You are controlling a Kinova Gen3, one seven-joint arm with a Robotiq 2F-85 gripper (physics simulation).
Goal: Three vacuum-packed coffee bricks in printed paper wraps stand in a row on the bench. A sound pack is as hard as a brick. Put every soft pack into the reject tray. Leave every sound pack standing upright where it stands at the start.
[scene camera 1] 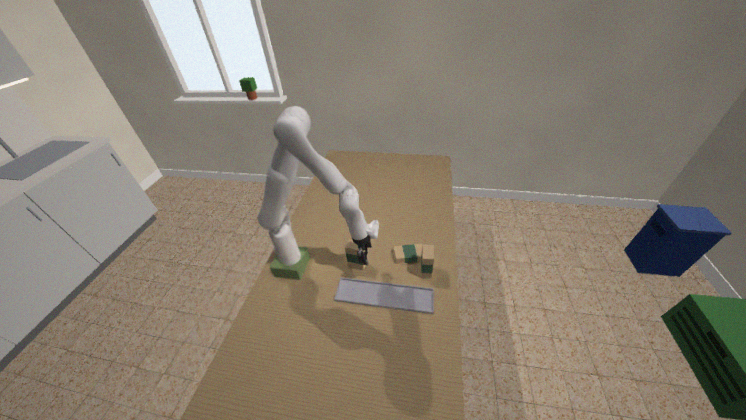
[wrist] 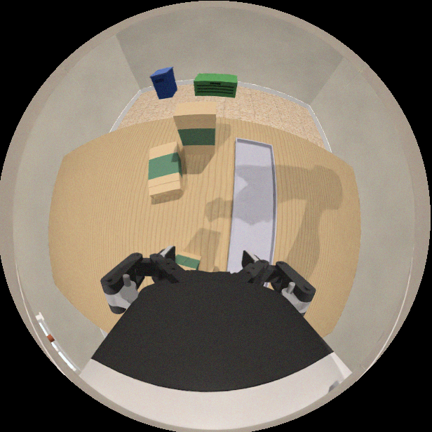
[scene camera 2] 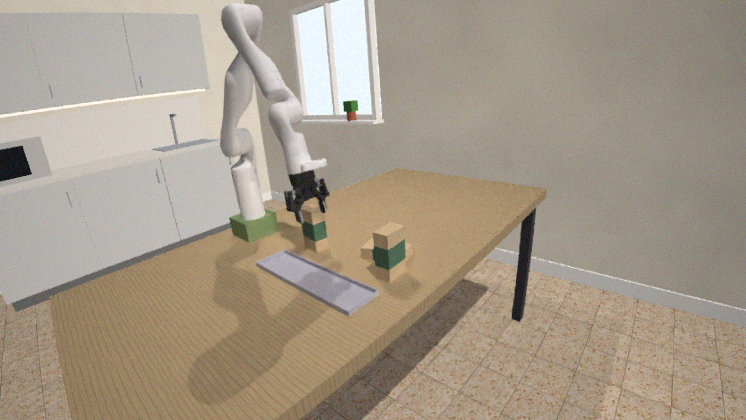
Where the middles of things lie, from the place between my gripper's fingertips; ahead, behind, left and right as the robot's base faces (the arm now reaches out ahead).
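Grey reject tray [scene camera 2: 335,289]: 15 cm below my hand, 9 cm ahead of it, 10 cm to the right of it.
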